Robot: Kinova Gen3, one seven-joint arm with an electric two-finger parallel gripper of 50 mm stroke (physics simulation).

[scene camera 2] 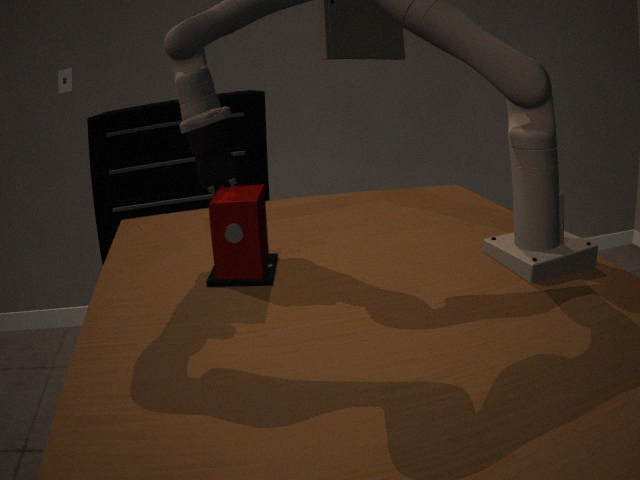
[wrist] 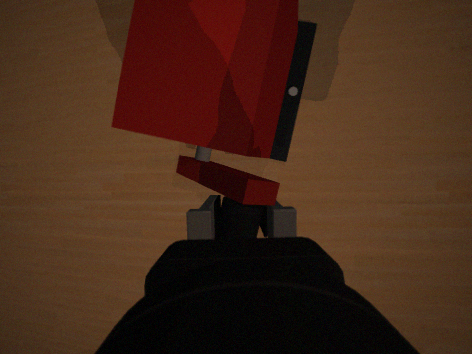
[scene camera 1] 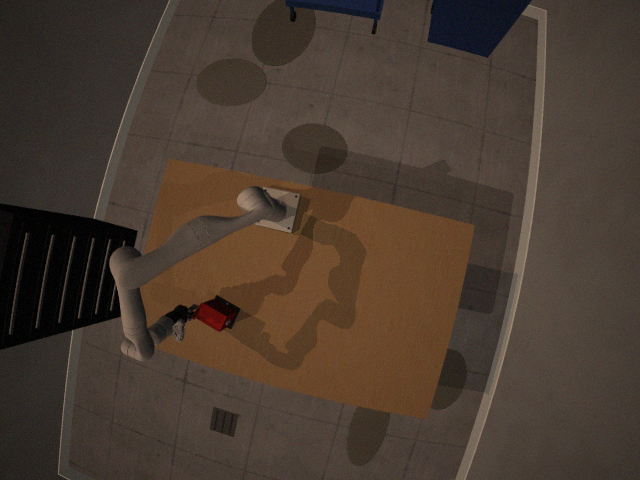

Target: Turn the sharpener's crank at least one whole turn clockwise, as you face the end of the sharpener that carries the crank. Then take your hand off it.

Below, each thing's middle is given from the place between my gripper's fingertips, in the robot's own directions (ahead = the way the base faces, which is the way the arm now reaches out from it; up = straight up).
Labels:
The red sharpener [wrist: 233, 83] lies 2 cm behind my hand and 8 cm to the left of it.

